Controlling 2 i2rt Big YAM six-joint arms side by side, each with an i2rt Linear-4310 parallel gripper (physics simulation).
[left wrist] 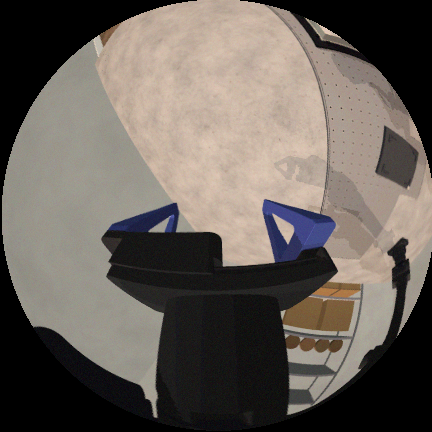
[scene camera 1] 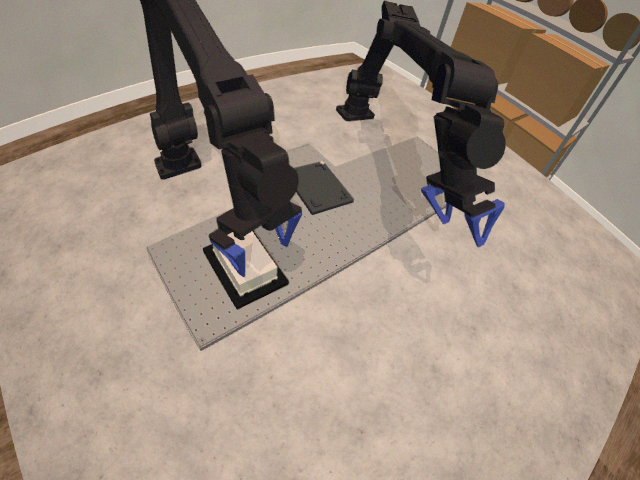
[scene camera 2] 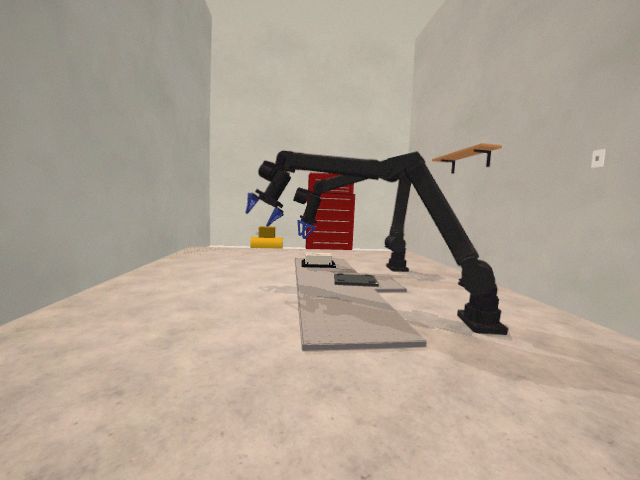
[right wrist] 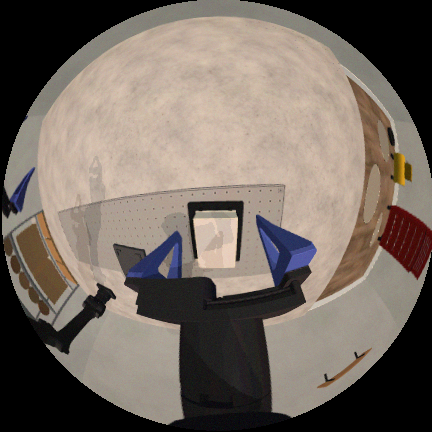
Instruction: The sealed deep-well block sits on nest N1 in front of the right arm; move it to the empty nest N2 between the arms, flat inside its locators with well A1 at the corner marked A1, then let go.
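Frame: origin at the left arm's base, x ahead, y left, z up, level; millimetres.
Where they show: left gripper, fingertip midpoint: [left wrist: 219,205] [scene camera 1: 462,233] [scene camera 2: 256,219]; right gripper, fingertip midpoint: [scene camera 1: 263,259] [scene camera 2: 301,237] [right wrist: 215,226]; left arm's base, origin of the base link: [scene camera 1: 354,113] [scene camera 2: 480,324] [right wrist: 106,290]; right arm's base, origin of the base link: [scene camera 1: 177,165] [scene camera 2: 397,268].
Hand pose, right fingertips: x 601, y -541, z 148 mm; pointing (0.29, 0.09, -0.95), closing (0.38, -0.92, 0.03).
Observation:
Things, the pixels of their top centre, and the offset from my right fingertips. Level surfaces: height alone.
- pale sealed block, middle of its top: [scene camera 1: 243,252] [right wrist: 215,245] [scene camera 2: 318,254] dx -84, dy -13, dz -81 mm
- black nest N1, middle of its top: [scene camera 1: 243,261] [right wrist: 215,237] [scene camera 2: 318,260] dx -84, dy -13, dz -113 mm
- Dark nest N2, middle of its top: [scene camera 1: 318,182] [right wrist: 131,268] [scene camera 2: 355,276] dx -263, dy +239, dz -117 mm
- perforated grey plate, its level: dz -135 mm
The pale sealed block [scene camera 1: 262,260] [scene camera 2: 318,257] [right wrist: 216,242] sits flat on black nest N1 [scene camera 1: 263,291] [right wrist: 215,205]. My right gripper [scene camera 1: 264,259] [scene camera 2: 305,236] [right wrist: 215,226] is open above the block, clear of it in scene camera 2. In the right wrist view its fingertips stand on either side of the block's outline. Dark nest N2 [scene camera 1: 323,186] [scene camera 2: 356,280] [left wrist: 398,157] [right wrist: 131,256] is empty, with corner locators and a small white mark at its far corner in scene camera 1. My left gripper [scene camera 1: 463,233] [scene camera 2: 257,219] [left wrist: 219,205] is open and empty, high and away from both nests.
Both nests stand on a perforated grey plate [scene camera 1: 180,268] [scene camera 2: 351,330] [right wrist: 265,200]. A small grey side piece adjoins it behind N2. A shelf rack with brown boxes [scene camera 1: 555,77] stands at the back right in scene camera 1. A red cabinet [scene camera 2: 333,222] stands far back in scene camera 2.

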